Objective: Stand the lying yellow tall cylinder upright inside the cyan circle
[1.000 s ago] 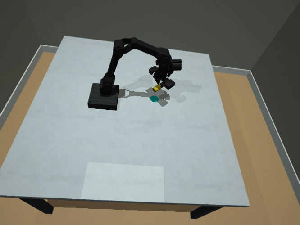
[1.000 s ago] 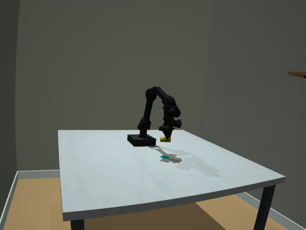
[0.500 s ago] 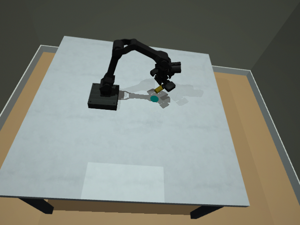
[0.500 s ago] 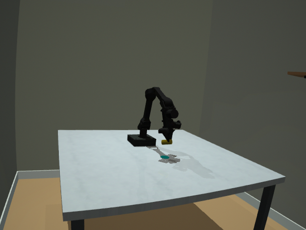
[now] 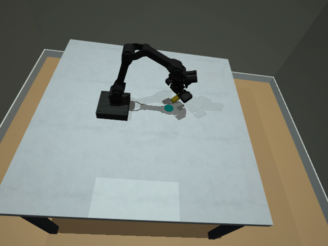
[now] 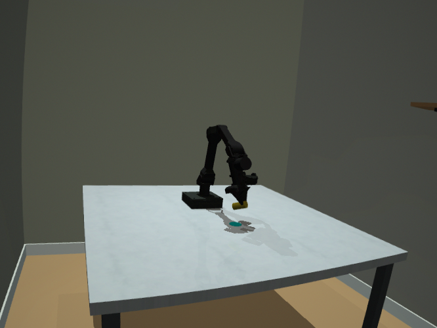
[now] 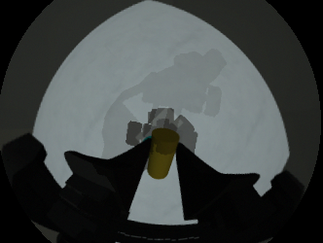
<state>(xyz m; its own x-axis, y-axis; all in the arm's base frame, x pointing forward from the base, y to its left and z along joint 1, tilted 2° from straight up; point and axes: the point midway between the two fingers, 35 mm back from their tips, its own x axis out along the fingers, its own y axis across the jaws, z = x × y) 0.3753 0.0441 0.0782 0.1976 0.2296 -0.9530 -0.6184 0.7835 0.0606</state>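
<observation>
The cyan circle is 11 cm below my gripper tip, 5 cm behind it and 1 cm to the right of it. The rest, counted from my gripper tip: yellow tall cylinder: 2 cm behind, 1 cm to the right, 1 cm below.
</observation>
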